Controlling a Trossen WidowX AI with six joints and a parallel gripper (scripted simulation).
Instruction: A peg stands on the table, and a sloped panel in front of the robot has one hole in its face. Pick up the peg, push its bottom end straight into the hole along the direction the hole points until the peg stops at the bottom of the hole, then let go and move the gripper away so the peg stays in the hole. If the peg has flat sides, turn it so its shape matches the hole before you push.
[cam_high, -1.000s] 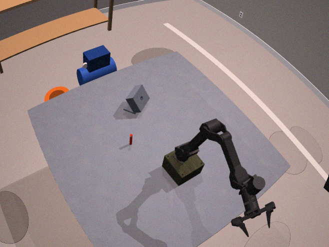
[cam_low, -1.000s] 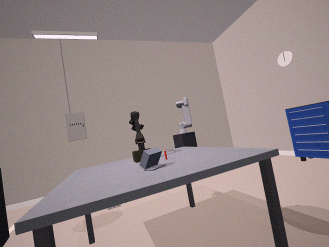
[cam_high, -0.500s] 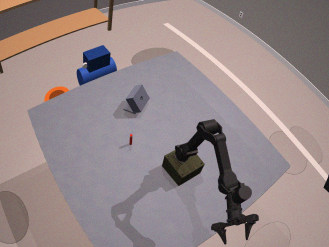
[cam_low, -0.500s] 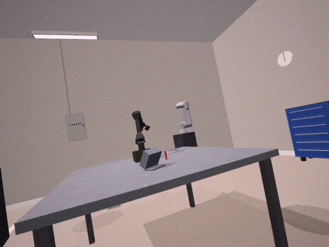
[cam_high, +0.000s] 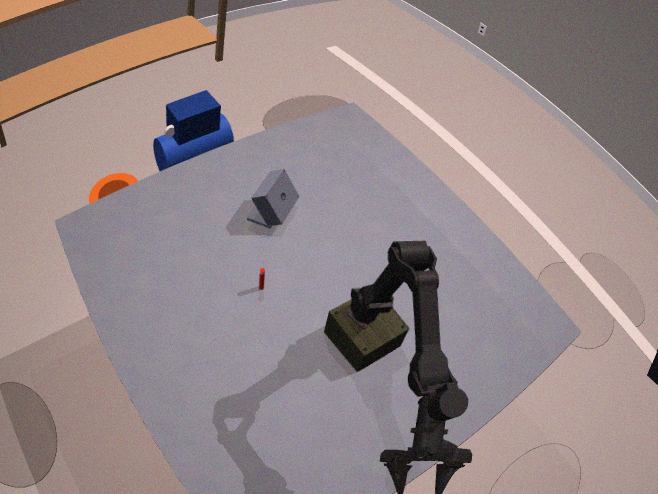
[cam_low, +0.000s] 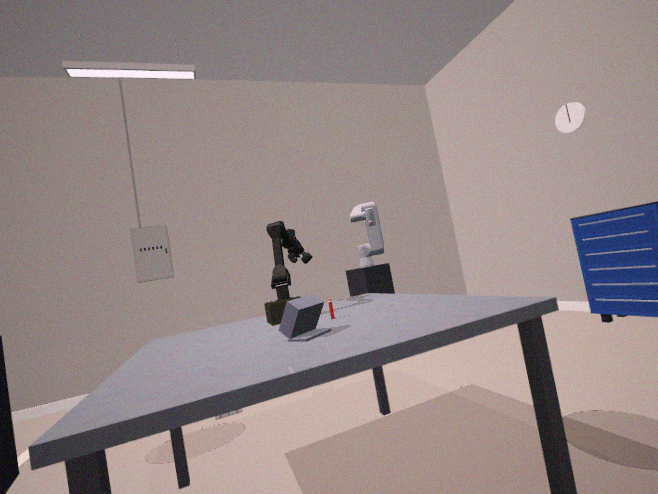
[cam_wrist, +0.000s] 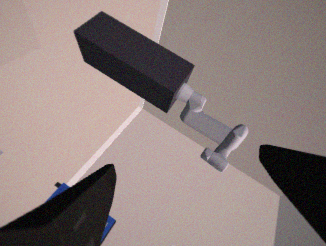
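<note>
My gripper tip is now 72 cm short of the peg, 29 cm to the left of it and 27 cm above it. Also, from my gripper tip: grey sloped panel 90 cm ahead, 50 cm to the right, 26 cm below.
</note>
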